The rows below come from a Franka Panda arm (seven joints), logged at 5 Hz.
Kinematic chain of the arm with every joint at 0, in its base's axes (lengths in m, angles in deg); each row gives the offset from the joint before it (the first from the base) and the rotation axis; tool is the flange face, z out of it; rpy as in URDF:
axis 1: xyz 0 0 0.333 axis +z
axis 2: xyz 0 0 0 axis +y
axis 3: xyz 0 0 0.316 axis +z
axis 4: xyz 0.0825 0 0 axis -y
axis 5: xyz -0.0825 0 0.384 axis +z
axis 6: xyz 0 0 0 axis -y
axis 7: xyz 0.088 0 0 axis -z
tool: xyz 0 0 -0.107 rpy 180 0 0
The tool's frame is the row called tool.
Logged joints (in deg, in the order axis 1, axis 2, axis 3, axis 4, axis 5, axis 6, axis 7), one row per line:
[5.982, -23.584, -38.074, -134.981, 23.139, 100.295, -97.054]
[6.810, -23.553, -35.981, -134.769, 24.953, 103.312, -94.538]
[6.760, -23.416, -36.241, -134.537, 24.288, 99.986, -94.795]
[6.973, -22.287, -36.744, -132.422, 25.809, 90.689, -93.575]
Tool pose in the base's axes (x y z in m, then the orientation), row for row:
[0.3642, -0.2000, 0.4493, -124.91, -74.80, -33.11]
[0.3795, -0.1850, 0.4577, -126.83, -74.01, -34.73]
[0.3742, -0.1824, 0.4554, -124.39, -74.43, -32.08]
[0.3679, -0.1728, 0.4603, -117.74, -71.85, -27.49]
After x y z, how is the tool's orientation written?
As a rotation vector, in degrees.
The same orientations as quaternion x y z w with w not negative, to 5 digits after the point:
[-0.80675, -0.48311, -0.21385, 0.26462]
[-0.81355, -0.47474, -0.22278, 0.25126]
[-0.80631, -0.48247, -0.20795, 0.27174]
[-0.78826, -0.48103, -0.18404, 0.33673]

